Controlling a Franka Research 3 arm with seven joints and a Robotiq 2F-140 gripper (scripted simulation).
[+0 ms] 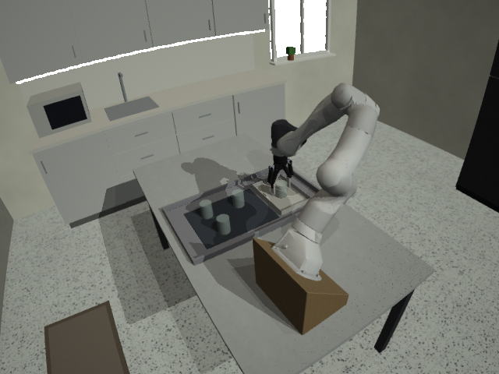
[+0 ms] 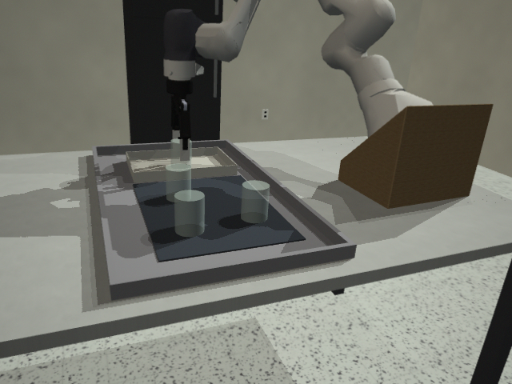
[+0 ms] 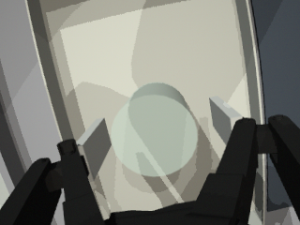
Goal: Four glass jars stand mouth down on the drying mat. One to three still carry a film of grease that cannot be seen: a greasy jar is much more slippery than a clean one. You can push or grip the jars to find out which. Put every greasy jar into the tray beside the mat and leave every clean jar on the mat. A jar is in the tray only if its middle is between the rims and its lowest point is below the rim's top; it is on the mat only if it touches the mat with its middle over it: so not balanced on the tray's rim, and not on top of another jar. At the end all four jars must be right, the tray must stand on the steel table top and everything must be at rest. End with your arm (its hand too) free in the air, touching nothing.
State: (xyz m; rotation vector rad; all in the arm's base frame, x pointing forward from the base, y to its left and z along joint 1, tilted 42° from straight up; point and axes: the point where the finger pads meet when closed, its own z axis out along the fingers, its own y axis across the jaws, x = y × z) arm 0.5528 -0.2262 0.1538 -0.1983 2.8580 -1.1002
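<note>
Right now my hand is 5 cm above the white tray. The rest, counted from my hand: steel table top: 21 cm to the left, 6 cm below; dark drying mat: 3 cm behind, 32 cm to the left, 6 cm below.
</note>
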